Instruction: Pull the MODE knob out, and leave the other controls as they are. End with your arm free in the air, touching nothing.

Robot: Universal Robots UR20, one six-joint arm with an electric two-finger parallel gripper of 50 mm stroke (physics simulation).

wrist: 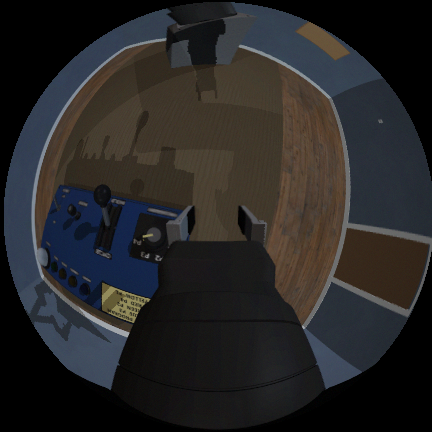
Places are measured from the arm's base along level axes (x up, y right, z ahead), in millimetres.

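Where they show: gripper, fingertip midpoint: (216, 214).
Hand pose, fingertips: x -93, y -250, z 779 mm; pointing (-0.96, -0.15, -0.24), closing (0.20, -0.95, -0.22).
After its pixels a point has its place.
A blue control panel (120, 269) @(y -100, x -184, z 933 mm) lies at the lower left in the wrist view. A round dark knob (154, 235) @(y -167, x -193, z 844 mm) with a pale pointer sits on a black plate marked P2, P3 and P4, close to the left finger in the picture. The small labels are too blurred to read, so I cannot tell which control is MODE. My gripper (216, 214) @(y -250, x -93, z 779 mm) is open and empty, to the right of the knob in the view. Its left finger and dark body hide the panel's right part.
A lever with a black ball (102, 194) @(y -56, x -157, z 789 mm) stands up from the panel. A small black toggle (73, 211) @(y 64, x -190, z 846 mm), a pale dome (43, 257) @(y 180, x -121, z 990 mm) and several round buttons (73, 281) @(y 32, x -137, z 999 mm) are further left. A yellow label plate (112, 300) @(y -87, x -148, z 1001 mm) is near the gripper body. Wooden table (312, 200) lies around the panel.
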